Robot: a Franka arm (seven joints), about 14 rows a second.
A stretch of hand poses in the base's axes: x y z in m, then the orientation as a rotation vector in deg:
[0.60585, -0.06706, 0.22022, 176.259, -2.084, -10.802]
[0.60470, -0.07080, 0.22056, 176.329, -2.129, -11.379]
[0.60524, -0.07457, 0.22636, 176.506, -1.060, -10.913]
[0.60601, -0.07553, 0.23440, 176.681, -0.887, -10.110]
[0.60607, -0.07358, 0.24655, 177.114, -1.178, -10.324]
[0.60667, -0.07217, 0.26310, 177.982, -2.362, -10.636]
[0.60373, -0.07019, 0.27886, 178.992, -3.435, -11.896]
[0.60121, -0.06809, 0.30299, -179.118, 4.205, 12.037]
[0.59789, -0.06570, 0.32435, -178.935, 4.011, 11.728]
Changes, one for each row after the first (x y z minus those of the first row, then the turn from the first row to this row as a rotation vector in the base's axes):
[-0.00115, -0.00374, 0.00034, 0.108, 0.368, -0.046]
[-0.00061, -0.00751, 0.00614, 0.285, 0.079, 0.647]
[0.00016, -0.00847, 0.01418, 0.413, -0.445, 0.767]
[0.00022, -0.00652, 0.02633, 0.848, -0.334, 0.550]
[0.00082, -0.00511, 0.04288, 1.698, -0.199, -0.265]
[-0.00212, -0.00313, 0.05864, 2.766, 0.532, -1.030]
[-0.00464, -0.00103, 0.08277, 3.744, 0.590, -1.583]
[-0.00796, 0.00136, 0.10413, 3.957, 0.402, -1.469]

